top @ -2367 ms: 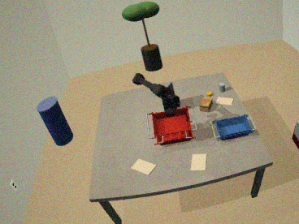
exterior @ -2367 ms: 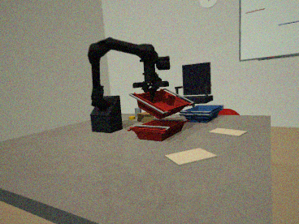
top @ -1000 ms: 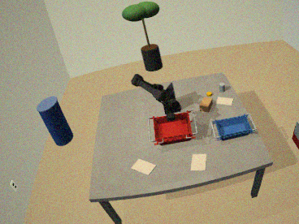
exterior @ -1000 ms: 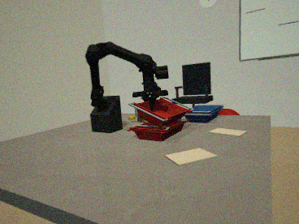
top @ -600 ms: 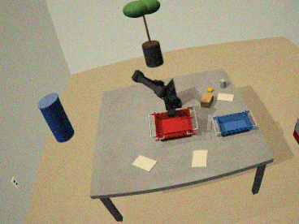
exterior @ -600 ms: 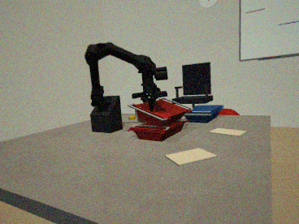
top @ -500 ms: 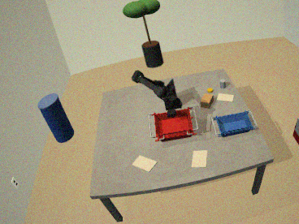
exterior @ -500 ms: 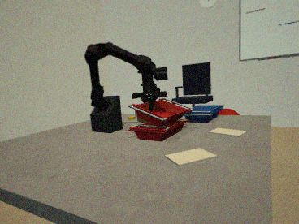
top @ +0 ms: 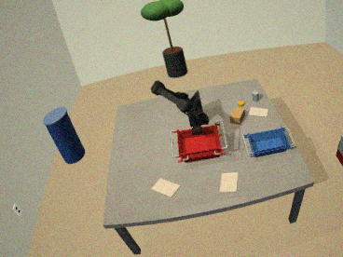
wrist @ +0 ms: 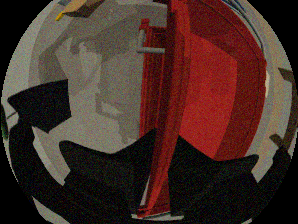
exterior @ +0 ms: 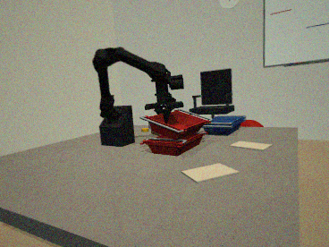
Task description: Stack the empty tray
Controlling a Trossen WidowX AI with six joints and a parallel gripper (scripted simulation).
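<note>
The red tray lies 80 mm ahead of my gripper tip and 10 mm above it. Round my gripper tip: grey cylinder: 430 mm behind, 530 mm to the left, 80 mm below; then small yellow piece: 400 mm behind, 390 mm to the left, 110 mm below; then tan block: 230 mm behind, 310 mm to the left, 90 mm below.
</note>
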